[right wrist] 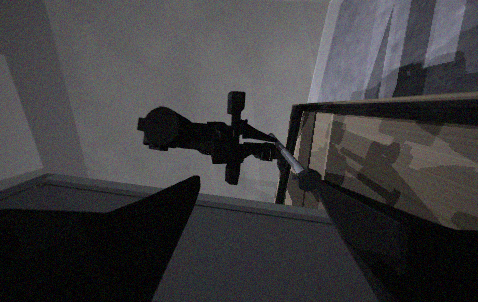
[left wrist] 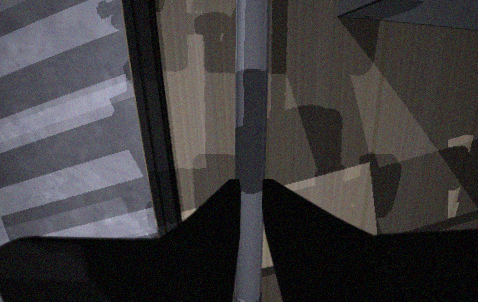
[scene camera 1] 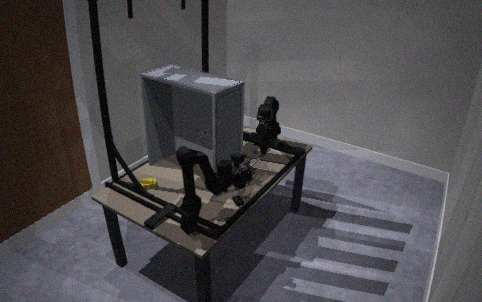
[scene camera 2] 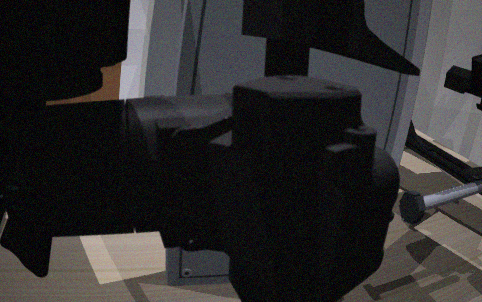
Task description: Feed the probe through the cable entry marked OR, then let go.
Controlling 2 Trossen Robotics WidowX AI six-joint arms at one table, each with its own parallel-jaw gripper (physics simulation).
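Frame: origin at the left arm's base, x ahead, y left, z up, level; metres.
Where they show: left gripper, between the fingertips: [right wrist: 276, 143] [left wrist: 250, 189] [scene camera 1: 263, 154]; right gripper, between the fingertips: [right wrist: 258, 183] [scene camera 1: 247, 162] [scene camera 2: 405, 145]; right arm's base, origin of its link: [scene camera 1: 189, 225].
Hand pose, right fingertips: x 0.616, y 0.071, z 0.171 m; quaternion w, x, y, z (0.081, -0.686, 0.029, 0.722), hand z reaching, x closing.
Note:
After its pixels a point has its place.
The probe, a grey rod [scene camera 1: 258, 160] {x 0.482, y 0.082, z 0.117 m} [scene camera 2: 452, 196] {x 0.510, y 0.074, z 0.117 m} [left wrist: 252, 100] {x 0.456, y 0.079, z 0.126 m} [right wrist: 290, 158] {x 0.507, y 0.074, z 0.119 m} with a wide dark end, is held above the table by my left gripper [left wrist: 250, 189] {x 0.421, y 0.086, z 0.125 m} [right wrist: 276, 143] {x 0.421, y 0.086, z 0.125 m}, which is shut on it. The rod slopes, its dark end toward my right arm. My right gripper [right wrist: 258, 183] {x 0.616, y 0.071, z 0.171 m} is open and empty, in front of the grey cabinet [scene camera 1: 228, 120] {x 0.613, y -0.035, z 0.379 m} [scene camera 2: 220, 55] {x 0.684, y -0.051, z 0.195 m} [right wrist: 240, 250] {x 0.576, y -0.027, z 0.178 m}; the probe's dark end shows beside one fingertip in the right wrist view. Small marks [scene camera 1: 203, 134] {x 0.453, y -0.269, z 0.184 m} show on a panel inside the cabinet, too small to read; which is OR I cannot tell.
A yellow block [scene camera 1: 148, 183] {x 0.799, y -0.423, z 0.008 m} lies at the table's left side. A small dark block [scene camera 1: 238, 201] {x 0.715, y 0.072, z -0.003 m} lies near the front edge. Black rails [scene camera 1: 260, 192] {x 0.597, y 0.145, z 0.001 m} [left wrist: 150, 110] {x 0.444, y 0.163, z -0.005 m} run along the table edges, and a tall black post [scene camera 1: 101, 90] {x 0.848, y -0.625, z 0.523 m} rises at the left. My right arm blocks much of scene camera 2.

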